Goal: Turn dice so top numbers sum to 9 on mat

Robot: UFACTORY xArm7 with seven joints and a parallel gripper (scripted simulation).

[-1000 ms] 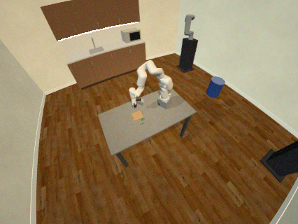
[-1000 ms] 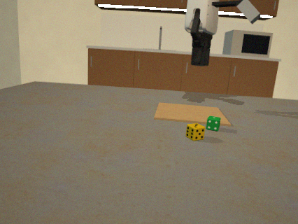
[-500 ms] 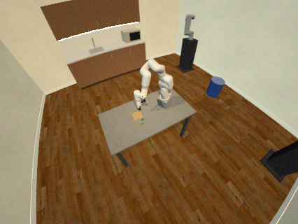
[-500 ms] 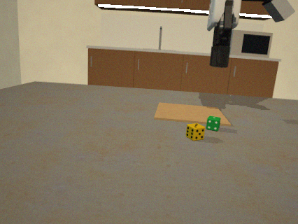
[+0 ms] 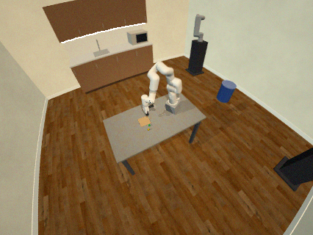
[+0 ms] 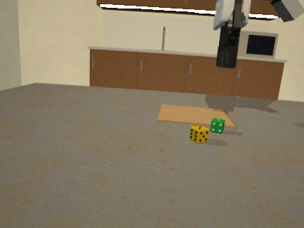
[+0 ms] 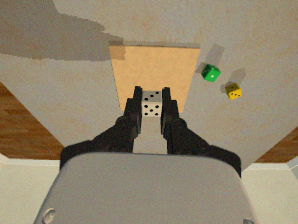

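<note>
The tan mat is 5 cm ahead of my hand and 12 cm below it. Round my hand: white die: 1 cm below; then green die: 2 cm ahead, 10 cm to the left, 11 cm below; then yellow die: 6 cm ahead, 15 cm to the left, 11 cm below.
</note>
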